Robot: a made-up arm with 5 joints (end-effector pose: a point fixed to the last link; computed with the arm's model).
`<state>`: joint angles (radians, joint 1 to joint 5).
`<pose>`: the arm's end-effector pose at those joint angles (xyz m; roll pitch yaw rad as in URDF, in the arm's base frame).
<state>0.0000 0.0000 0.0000 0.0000 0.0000</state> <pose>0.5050 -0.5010 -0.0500 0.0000 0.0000 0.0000</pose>
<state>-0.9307 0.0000 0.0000 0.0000 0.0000</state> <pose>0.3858 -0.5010 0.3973 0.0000 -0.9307 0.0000</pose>
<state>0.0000 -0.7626 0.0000 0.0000 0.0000</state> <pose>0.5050 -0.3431 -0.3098 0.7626 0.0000 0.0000</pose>
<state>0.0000 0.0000 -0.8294 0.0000 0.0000</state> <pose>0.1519 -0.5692 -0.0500 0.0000 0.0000 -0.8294</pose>
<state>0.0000 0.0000 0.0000 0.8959 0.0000</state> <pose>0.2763 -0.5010 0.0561 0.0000 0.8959 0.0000</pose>
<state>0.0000 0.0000 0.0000 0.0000 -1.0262</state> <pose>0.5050 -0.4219 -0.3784 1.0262 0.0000 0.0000</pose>
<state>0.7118 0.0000 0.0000 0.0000 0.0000</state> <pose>0.3138 -0.5010 -0.3544 0.0000 0.7118 0.0000</pose>
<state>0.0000 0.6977 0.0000 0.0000 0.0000</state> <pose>0.5050 -0.4499 0.2246 -0.6977 0.0000 0.0000</pose>
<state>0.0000 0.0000 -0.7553 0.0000 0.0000</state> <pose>0.1844 -0.5753 -0.0500 0.0000 0.0000 -0.7553</pose>
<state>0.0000 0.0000 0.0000 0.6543 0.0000</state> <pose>0.3271 -0.5010 0.0077 0.0000 0.6543 0.0000</pose>
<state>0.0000 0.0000 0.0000 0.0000 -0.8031</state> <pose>0.5050 -0.4675 -0.3169 0.8031 0.0000 0.0000</pose>
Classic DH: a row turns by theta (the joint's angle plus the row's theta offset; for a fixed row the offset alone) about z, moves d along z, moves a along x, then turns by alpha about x. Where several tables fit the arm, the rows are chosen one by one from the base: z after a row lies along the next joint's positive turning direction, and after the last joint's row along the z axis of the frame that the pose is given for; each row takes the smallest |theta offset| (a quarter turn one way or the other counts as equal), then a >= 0, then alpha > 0; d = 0 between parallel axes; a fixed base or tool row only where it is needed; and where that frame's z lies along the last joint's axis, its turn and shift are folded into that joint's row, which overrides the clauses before.
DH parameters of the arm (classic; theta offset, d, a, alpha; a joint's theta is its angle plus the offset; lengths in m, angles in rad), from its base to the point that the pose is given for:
base (fixed): 0 0.055 0 -1.5708
joint 1: 1.5708 -0.098 0.038 -1.5708
joint 2: 1.5708 -0.251 0.036 -1.5708
joint 3: 1.5708 0.224 0.25 -1.5708
joint 4: 1.5708 -0.036 0.385 -1.5708
joint 5: 1.5708 -0.004 0.331 -1.5708
tool (fixed): 1.5708 0.094 0 0

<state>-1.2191 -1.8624 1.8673 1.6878 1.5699</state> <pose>0.0235 -0.3535 0.1940 -3.0879 -0.0937 1.7280</pose>
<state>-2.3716 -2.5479 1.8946 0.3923 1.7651</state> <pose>0.0120 -0.2962 0.1621 -2.7951 0.9011 -2.1711</pose>
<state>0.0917 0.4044 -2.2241 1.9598 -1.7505</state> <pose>0.4781 0.4129 0.2953 -2.9147 1.4044 -0.5545</pose>
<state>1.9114 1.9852 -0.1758 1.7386 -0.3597</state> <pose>0.1739 0.3202 -0.0372 -2.9186 -0.0313 -1.1548</pose>
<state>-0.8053 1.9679 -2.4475 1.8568 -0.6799</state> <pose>0.5431 0.0876 -0.1650 2.3177 -0.3027 -1.5679</pose>
